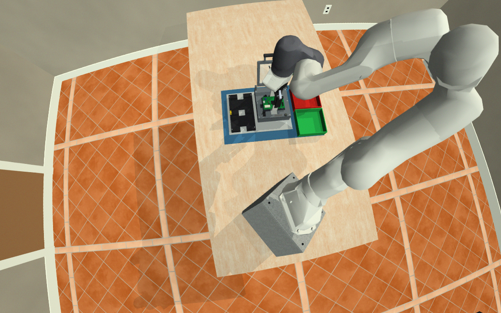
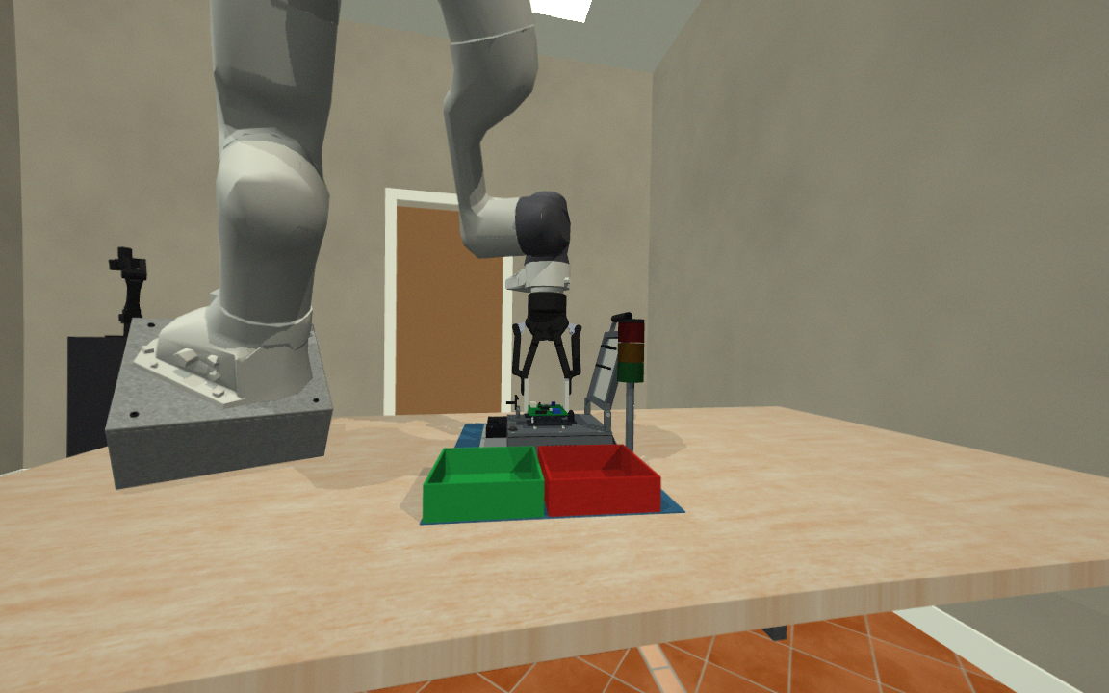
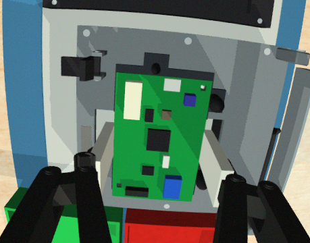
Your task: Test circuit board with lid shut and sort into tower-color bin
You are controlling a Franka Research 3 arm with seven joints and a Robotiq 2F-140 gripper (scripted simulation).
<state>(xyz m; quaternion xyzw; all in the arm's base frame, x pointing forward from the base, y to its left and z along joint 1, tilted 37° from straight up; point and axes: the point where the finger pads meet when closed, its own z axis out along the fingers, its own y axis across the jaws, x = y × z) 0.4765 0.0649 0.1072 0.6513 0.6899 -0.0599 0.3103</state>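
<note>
Now: the green circuit board 2 cm below my hand. The rest, counted from my hand: latch hook (6 cm to the left, 6 cm behind, 2 cm below); tester plate (4 cm below, 1 cm to the left, 1 cm ahead); tester lid (12 cm ahead, 8 cm above, 1 cm to the right).
</note>
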